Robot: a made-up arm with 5 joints.
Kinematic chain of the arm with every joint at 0, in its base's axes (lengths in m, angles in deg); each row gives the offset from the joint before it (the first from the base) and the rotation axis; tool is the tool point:
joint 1: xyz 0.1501 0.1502 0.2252 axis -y
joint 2: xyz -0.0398 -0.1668 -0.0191 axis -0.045 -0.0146 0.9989
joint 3: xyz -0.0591 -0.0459 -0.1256 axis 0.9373 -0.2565 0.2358
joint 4: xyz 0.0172 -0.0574 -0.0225 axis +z
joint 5: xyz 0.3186 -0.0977 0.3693 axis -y
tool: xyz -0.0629 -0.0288 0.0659
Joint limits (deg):
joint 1: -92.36..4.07
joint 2: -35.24..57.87
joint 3: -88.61..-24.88
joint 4: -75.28..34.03
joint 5: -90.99..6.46
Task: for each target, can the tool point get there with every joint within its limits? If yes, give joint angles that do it. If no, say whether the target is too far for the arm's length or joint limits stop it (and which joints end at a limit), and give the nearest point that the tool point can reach.
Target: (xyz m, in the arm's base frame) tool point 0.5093 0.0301 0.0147
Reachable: yes | joints -69.59 -15.65 -78.01 -29.03 -50.80
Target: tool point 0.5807 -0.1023 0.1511
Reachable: yes | joints -24.67 -24.26 -74.08 2.64 -70.61
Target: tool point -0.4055 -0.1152 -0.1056
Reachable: no: joint limits stop it (at a limit: joint 1, joint 3, joint 4, joint 5) | nearest point -0.0548 -0.1525 -0.2160 | short by 0.370 m
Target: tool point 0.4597 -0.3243 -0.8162
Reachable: no: too far | nearest point 0.2881 -0.1608 -0.2390 | short by 0.624 m
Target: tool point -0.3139 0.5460 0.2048
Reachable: no: joint limits stop it (at a limit: joint 1, joint 2, joint 3, joint 4, joint 5) | nearest point -0.0471 0.4625 0.1113 | short by 0.295 m
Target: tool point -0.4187 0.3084 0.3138
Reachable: no: joint limits stop it (at a limit: joint 1, joint 2, joint 3, joint 4) | nearest point -0.1189 0.2443 0.4237 | short by 0.326 m
